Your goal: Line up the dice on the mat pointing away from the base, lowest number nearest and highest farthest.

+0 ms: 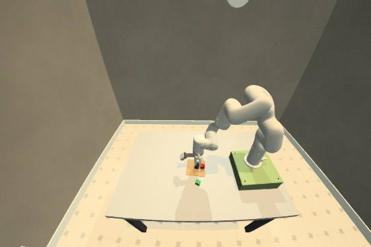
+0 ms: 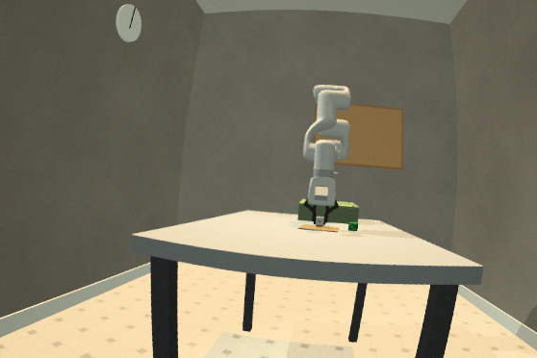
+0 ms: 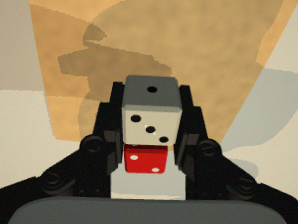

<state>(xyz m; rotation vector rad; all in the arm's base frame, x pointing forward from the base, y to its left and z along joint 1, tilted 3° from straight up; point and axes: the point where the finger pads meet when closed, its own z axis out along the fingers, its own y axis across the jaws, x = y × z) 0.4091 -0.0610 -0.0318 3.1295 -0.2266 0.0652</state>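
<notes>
The mat lies 30 mm below my hand. From my hand the other things lie so: red die: 40 mm behind, 10 mm to the left, 20 mm below; green die: 10 mm ahead, 130 mm to the left, 20 mm below; white die: 10 mm below.
</notes>
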